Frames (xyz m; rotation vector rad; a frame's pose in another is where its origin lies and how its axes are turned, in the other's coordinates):
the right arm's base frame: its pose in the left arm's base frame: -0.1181 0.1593 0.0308 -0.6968 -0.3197 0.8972
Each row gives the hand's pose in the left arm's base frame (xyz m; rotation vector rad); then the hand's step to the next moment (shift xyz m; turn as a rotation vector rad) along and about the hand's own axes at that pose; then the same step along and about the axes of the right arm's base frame.
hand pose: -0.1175 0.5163 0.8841 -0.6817 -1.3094 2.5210
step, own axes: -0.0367 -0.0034 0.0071 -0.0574 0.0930 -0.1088
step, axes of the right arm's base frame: 0.0023 -0.0362 -0.0095 0.0669 0.0125 -0.1384
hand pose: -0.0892 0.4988 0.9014 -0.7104 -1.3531 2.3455
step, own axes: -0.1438 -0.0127 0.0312 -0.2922 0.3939 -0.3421
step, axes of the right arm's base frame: -0.0144 -0.1395 -0.0462 0.1776 -0.0183 -0.5707
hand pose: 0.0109 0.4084 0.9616 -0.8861 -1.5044 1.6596
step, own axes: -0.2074 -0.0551 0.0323 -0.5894 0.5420 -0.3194
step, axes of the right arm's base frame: -0.1070 -0.1726 -0.0766 0.0323 -0.1169 -0.8535
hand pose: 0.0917 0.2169 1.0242 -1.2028 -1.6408 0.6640
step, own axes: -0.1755 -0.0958 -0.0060 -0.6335 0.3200 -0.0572
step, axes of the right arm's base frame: -0.1734 -0.0812 -0.0581 -0.2396 -0.0050 -0.6705
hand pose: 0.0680 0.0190 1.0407 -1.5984 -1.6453 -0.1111
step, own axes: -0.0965 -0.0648 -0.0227 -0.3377 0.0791 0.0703
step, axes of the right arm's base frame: -0.1166 0.0003 -0.0205 -0.1704 0.1081 -0.2908
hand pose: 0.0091 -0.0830 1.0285 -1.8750 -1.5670 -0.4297
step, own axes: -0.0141 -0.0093 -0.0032 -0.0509 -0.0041 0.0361
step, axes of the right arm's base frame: -0.0165 0.0046 -0.0017 -0.0223 0.0454 -0.0368
